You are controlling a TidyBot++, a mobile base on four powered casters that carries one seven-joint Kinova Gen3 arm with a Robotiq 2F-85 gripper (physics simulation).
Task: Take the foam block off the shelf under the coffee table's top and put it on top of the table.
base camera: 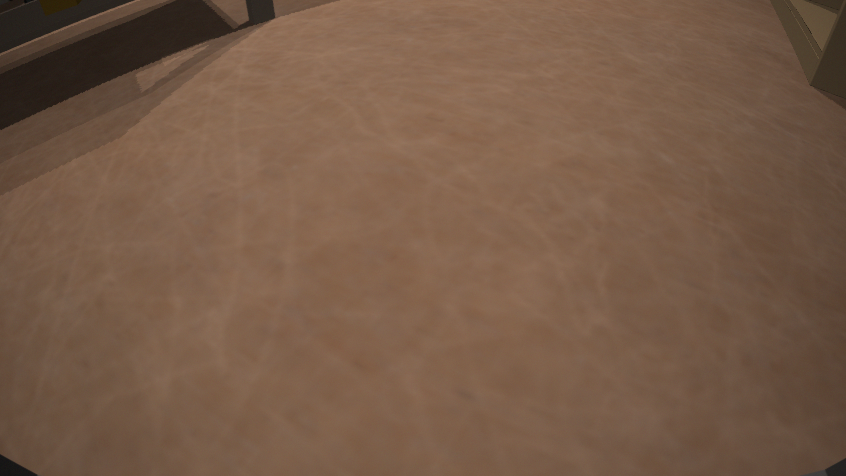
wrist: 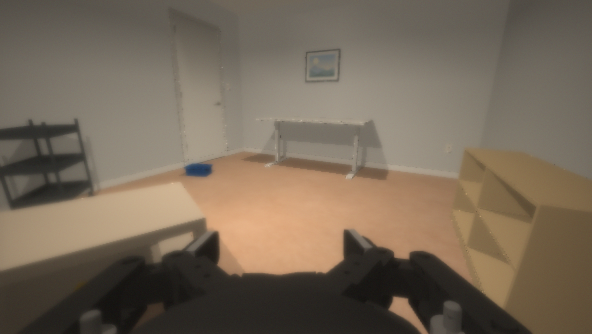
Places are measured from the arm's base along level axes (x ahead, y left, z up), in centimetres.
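Pixels of known places: gripper, fingertip midpoint: (wrist: pixel 281 244).
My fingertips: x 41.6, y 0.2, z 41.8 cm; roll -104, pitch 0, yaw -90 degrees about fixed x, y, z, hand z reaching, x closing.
Observation:
Behind a point stands the place of what it marks.
The coffee table (wrist: pixel 100 220) @[x 111.6, y 75.5, z 5.3 cm] (base camera: pixel 260 9) @[x 112.8, y 36.3, z -36.5 cm] has a pale top at the left of the wrist view; one leg and part of its shelf show at the top left of the base view. The yellow foam block (base camera: pixel 59 5) @[x 102.3, y 80.5, z -23.4 cm] is on the shelf, cut off by the top edge of the base view. A small yellow patch of the block (wrist: pixel 81 285) @[x 104.7, y 84.0, z -20.7 cm] shows below the tabletop in the wrist view, mostly hidden behind the gripper's left linkage. My gripper (wrist: pixel 281 244) @[x 41.6, y 0.2, z 41.8 cm] is open and empty, pointing past the right end of the table, to the right of the block.
A tan cubby shelf (wrist: pixel 565 250) @[x 85.7, y -92.5, z 6.7 cm] (base camera: pixel 828 68) @[x 89.4, y -85.9, z -34.5 cm] stands at the right. A black cart (wrist: pixel 85 162) @[x 237.2, y 190.3, z -2.5 cm] stands at the left beyond the table. A blue bin (wrist: pixel 198 170) @[x 310.7, y 113.4, z -31.6 cm] is on the floor near the door. A white desk (wrist: pixel 320 121) @[x 316.0, y -43.0, z 31.7 cm] stands by the far wall.

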